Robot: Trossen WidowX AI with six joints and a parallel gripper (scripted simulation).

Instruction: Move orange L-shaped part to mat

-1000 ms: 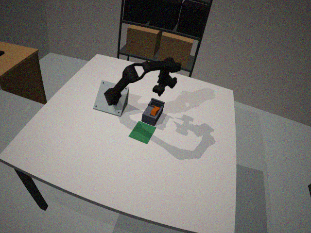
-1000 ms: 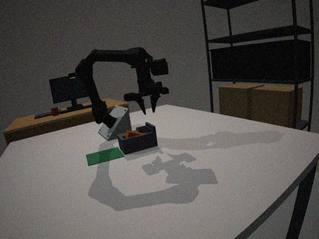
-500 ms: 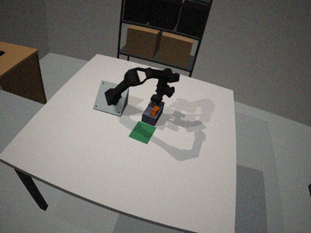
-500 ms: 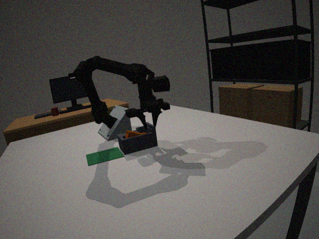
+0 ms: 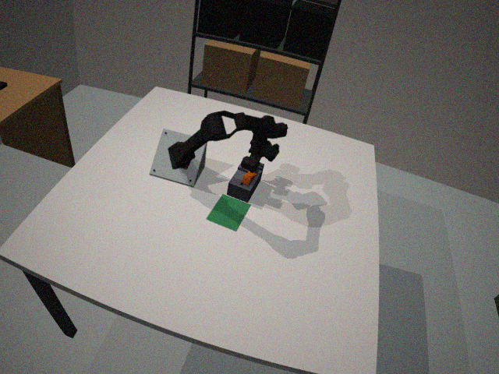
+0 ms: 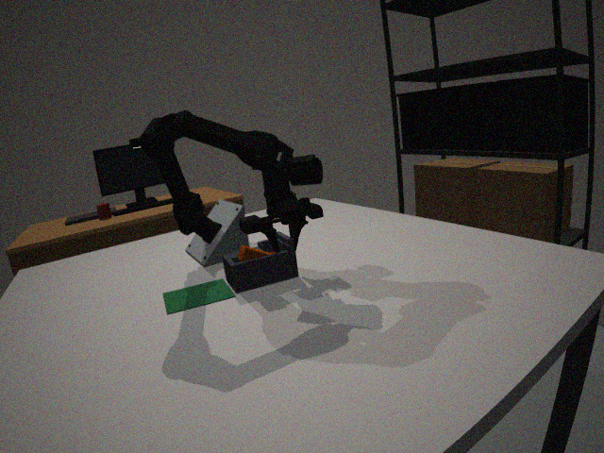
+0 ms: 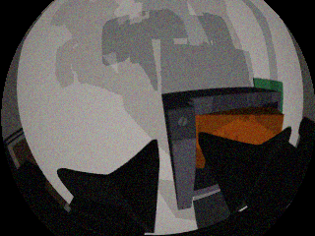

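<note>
The orange L-shaped part lies 40 mm to the right of my gripper tip and 20 mm behind it. From my gripper tip the other things lie so: green mat: 220 mm to the right, 60 mm below, 40 mm behind.
</note>
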